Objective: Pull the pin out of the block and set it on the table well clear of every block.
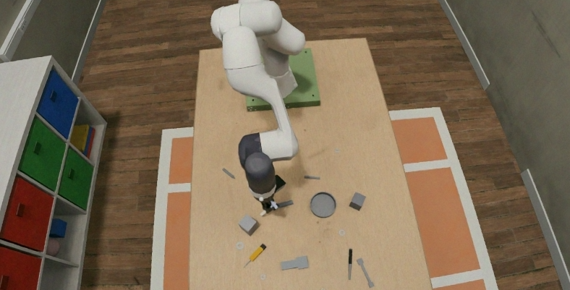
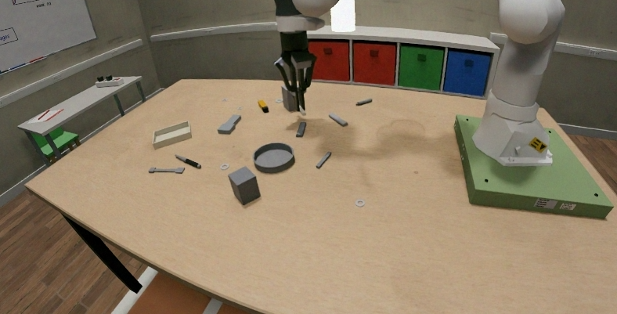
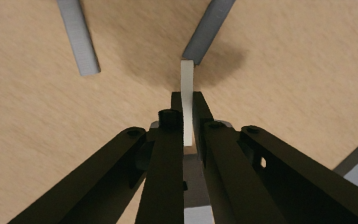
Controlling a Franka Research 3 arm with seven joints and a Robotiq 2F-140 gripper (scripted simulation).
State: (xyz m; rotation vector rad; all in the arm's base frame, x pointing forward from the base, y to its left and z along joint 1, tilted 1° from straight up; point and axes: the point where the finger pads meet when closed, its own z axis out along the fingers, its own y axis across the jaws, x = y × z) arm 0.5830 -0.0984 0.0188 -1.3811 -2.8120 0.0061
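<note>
My hand is 30 mm above the cream pin. The rest, counted from my hand: lighter bar (120 mm behind, 60 mm below, 10 mm to the right); yellow utility knife (170 mm ahead, 60 mm to the right, 60 mm below); round grey dish (220 mm to the left, 60 mm below).
</note>
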